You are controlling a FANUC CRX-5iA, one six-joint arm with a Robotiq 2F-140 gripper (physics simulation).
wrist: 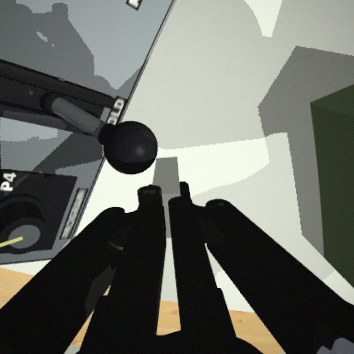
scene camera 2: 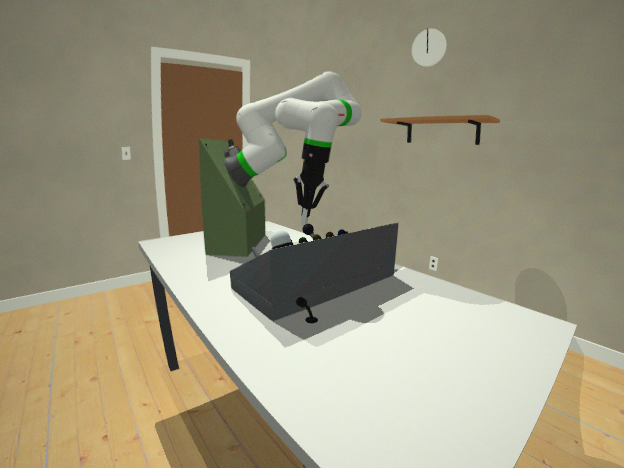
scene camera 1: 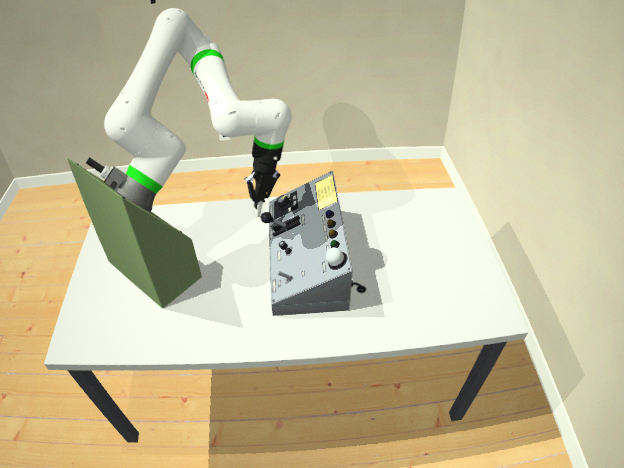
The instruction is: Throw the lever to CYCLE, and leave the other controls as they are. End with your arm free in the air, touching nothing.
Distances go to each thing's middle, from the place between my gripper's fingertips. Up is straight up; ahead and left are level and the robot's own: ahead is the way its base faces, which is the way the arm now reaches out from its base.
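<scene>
The grey control console [scene camera 2: 287, 279] is 190 mm ahead of my hand, 30 mm to the right of it and 50 mm below it, and then there's the lever [wrist: 130, 147], which is 10 mm to the left of my hand, 20 mm below it and 60 mm ahead of it.
</scene>
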